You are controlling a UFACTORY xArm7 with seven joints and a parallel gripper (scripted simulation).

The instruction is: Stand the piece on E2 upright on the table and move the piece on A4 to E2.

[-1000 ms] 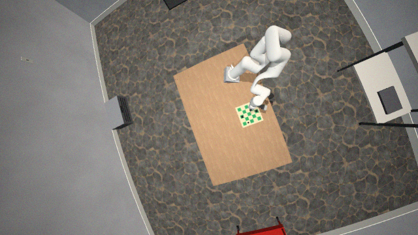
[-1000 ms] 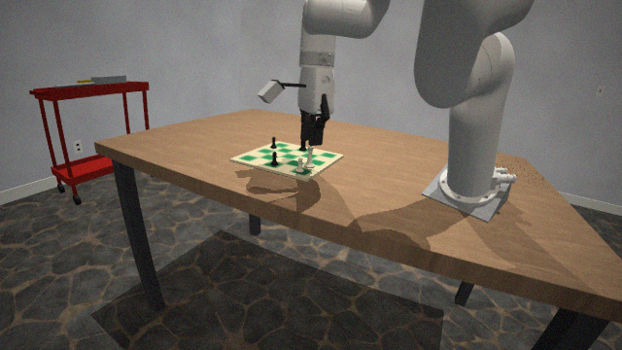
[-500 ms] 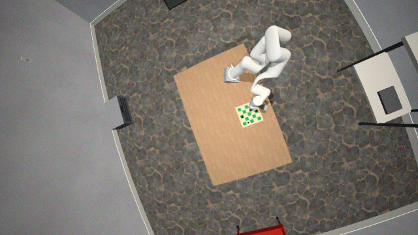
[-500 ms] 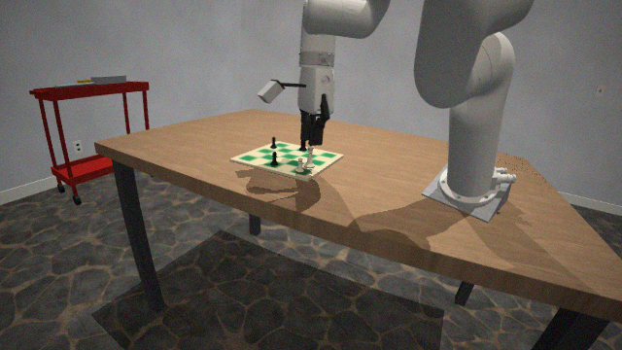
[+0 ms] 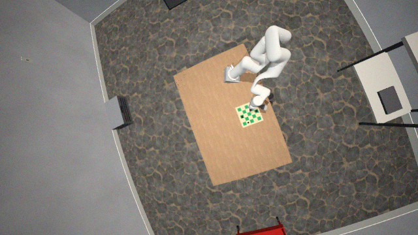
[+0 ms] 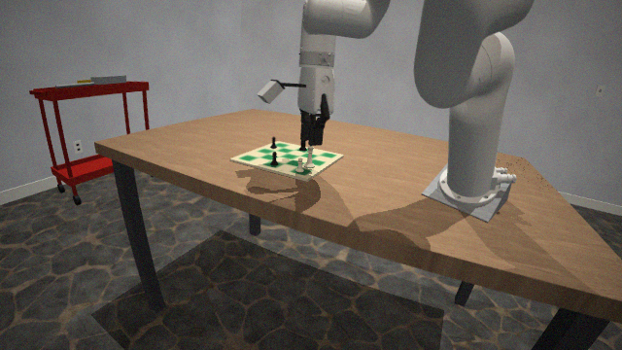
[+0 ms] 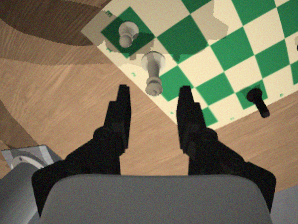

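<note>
My gripper is now 50 mm above the white piece. From my hand the other things lie so: black piece (60 mm ahead, 120 mm to the right, 60 mm below); white pawn (10 mm ahead, 40 mm to the left, 60 mm below); cream chessboard (70 mm ahead, 40 mm to the right, 80 mm below).
</note>
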